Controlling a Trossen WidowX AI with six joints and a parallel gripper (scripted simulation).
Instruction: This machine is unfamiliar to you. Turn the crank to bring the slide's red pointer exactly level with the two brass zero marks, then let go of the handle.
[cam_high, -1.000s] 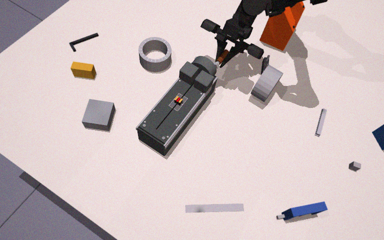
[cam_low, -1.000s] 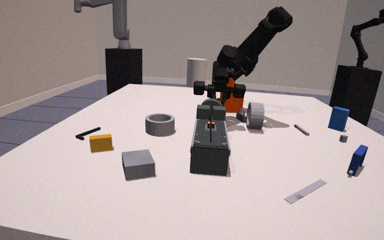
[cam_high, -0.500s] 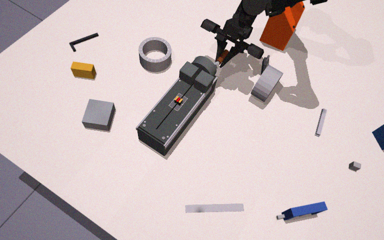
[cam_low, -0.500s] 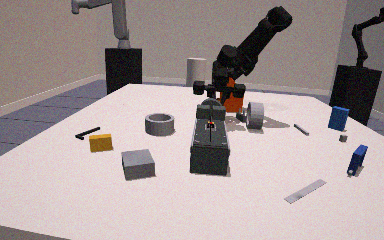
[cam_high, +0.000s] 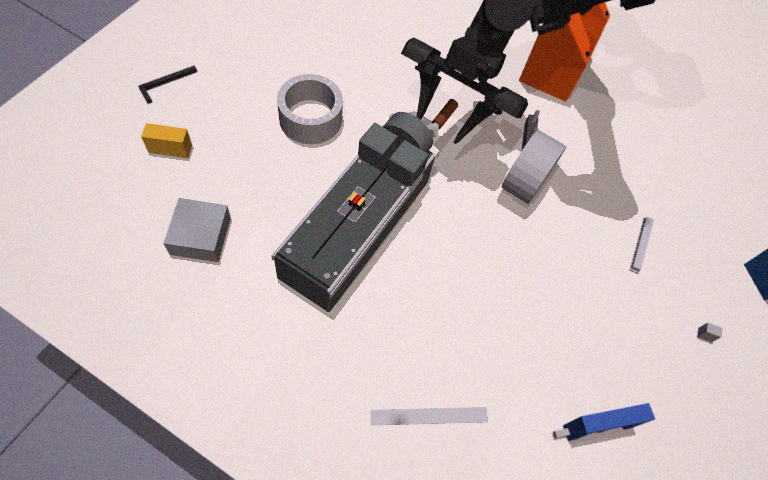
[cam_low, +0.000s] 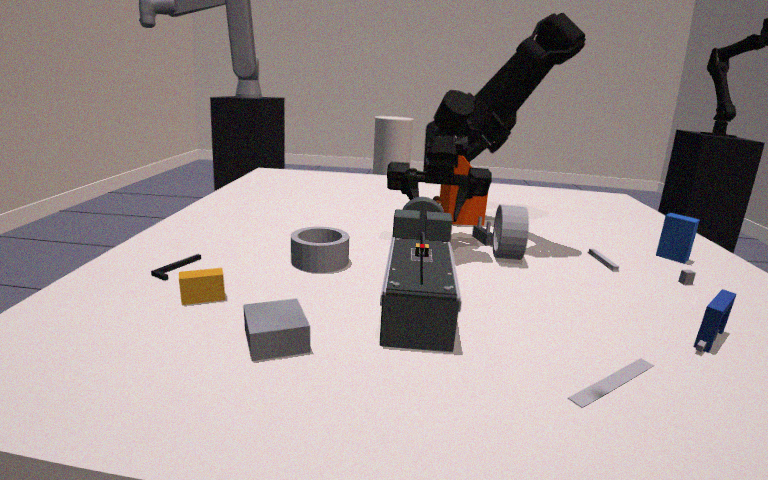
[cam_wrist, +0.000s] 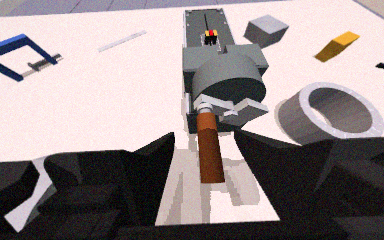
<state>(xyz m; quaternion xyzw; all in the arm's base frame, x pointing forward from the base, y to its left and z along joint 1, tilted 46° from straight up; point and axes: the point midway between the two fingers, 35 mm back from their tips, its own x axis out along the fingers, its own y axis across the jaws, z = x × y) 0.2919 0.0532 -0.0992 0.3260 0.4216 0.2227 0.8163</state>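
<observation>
Now: the crank handle 20 mm behind my gripper tip and 20 mm above it. From my gripper tip the other things lie so: grey strip 310 mm ahead, 230 mm to the left, 80 mm below; red pointer 170 mm ahead, 10 mm to the right; grey cube 320 mm ahead, 170 mm to the right, 60 mm below.
</observation>
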